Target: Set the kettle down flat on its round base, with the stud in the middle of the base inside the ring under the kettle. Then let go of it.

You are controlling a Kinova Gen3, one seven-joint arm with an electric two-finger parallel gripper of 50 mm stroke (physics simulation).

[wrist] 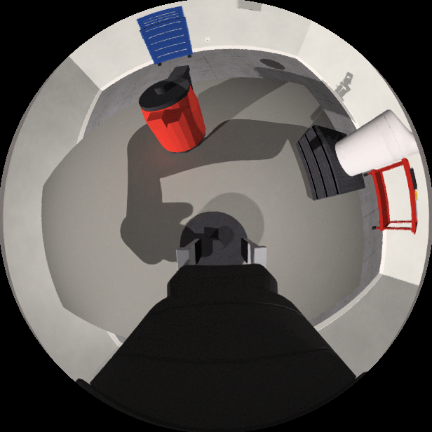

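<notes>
The red kettle [181, 131] with its black lid and black handle stands upright on the table, up and left of the middle of the wrist view. Its handle points to the far side. Its underside and the ring there are hidden. The dark round base [204, 221] lies flat on the table, apart from the kettle, with a small black stud [212, 233] near its middle. My gripper [220, 246] is open and empty. Its fingers show in front of the base, and part of the base is hidden behind the gripper body. The height between them is hard to tell.
The grey table [300, 240] carries the arm's shadow. A black ribbed block [325, 162] with the white arm base [370, 145] stands at the right. A blue cabinet [167, 35] and a red cart [382, 200] stand on the floor beyond the table.
</notes>
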